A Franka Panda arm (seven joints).
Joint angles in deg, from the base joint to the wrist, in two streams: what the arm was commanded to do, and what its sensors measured. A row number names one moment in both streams.
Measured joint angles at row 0:
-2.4 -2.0 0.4 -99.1 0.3 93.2 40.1
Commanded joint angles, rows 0 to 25:
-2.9 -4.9 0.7 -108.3 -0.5 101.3 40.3
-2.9 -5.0 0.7 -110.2 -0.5 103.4 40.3
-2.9 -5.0 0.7 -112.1 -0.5 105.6 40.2
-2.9 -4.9 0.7 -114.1 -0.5 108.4 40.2
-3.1 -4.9 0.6 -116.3 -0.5 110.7 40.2
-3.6 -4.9 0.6 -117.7 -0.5 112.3 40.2
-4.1 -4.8 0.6 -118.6 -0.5 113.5 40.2
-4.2 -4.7 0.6 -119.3 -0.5 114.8 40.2
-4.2 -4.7 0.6 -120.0 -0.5 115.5 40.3
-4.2 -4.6 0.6 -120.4 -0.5 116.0 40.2
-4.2 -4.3 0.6 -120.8 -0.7 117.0 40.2
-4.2 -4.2 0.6 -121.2 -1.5 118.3 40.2
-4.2 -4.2 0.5 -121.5 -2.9 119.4 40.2
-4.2 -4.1 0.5 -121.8 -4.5 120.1 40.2
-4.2 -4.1 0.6 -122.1 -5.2 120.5 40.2
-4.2 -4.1 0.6 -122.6 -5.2 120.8 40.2
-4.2 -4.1 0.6 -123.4 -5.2 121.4 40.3
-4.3 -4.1 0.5 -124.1 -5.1 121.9 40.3
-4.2 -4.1 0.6 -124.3 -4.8 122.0 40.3
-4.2 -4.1 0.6 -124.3 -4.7 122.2 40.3
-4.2 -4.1 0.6 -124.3 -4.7 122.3 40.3
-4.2 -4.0 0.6 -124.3 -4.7 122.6 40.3
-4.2 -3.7 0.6 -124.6 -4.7 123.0 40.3
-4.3 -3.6 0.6 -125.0 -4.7 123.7 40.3
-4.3 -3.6 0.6 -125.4 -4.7 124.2 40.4
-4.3 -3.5 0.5 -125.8 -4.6 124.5 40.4
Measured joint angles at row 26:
-4.0 -3.1 0.4 -123.8 -4.2 122.0 40.1
